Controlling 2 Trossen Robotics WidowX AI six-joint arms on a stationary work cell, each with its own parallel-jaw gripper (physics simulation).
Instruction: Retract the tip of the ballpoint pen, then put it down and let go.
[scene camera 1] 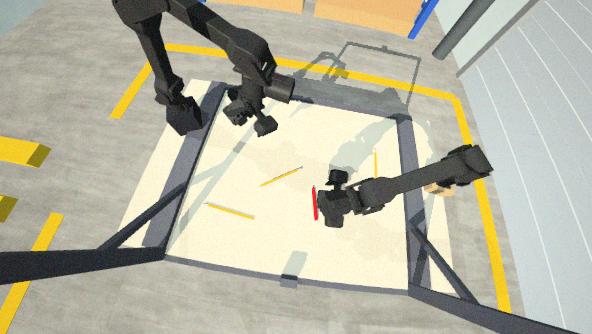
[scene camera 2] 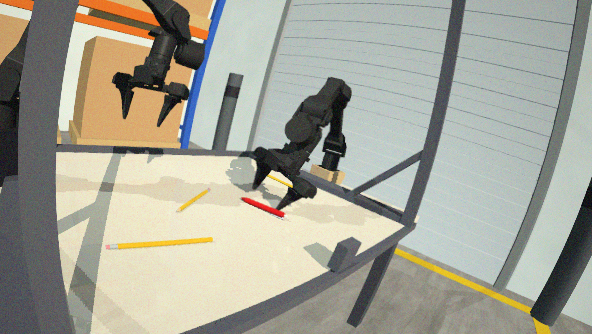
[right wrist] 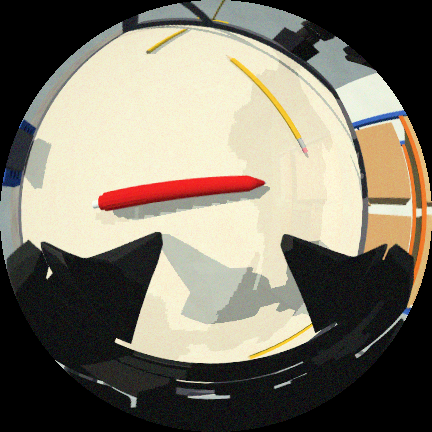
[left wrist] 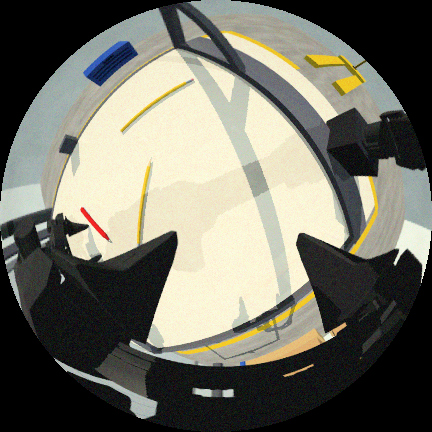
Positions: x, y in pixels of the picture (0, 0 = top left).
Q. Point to a red ballpoint pen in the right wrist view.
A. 174, 189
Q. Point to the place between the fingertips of the left gripper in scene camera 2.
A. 140, 122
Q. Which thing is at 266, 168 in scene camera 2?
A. The right gripper.
